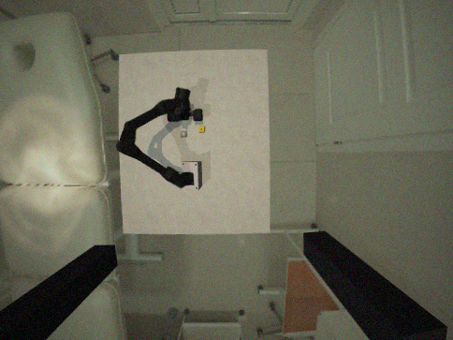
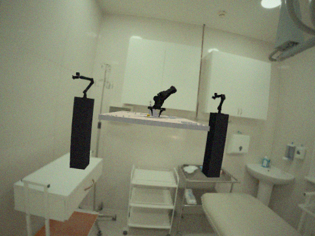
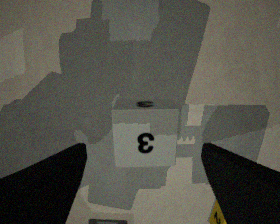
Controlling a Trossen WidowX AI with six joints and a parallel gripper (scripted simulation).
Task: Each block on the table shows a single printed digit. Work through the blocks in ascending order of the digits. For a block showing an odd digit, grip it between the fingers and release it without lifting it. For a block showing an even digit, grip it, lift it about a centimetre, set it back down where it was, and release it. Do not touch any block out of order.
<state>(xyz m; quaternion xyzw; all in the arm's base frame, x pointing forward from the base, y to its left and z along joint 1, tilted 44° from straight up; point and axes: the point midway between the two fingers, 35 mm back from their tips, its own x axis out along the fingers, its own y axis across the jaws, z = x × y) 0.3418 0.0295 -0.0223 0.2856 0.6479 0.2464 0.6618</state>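
Right now the white block is 10 mm ahead of my gripper tip. Round my gripper tip: yellow block (70 mm behind, 70 mm to the right); grey block (90 mm behind, 30 mm to the left).
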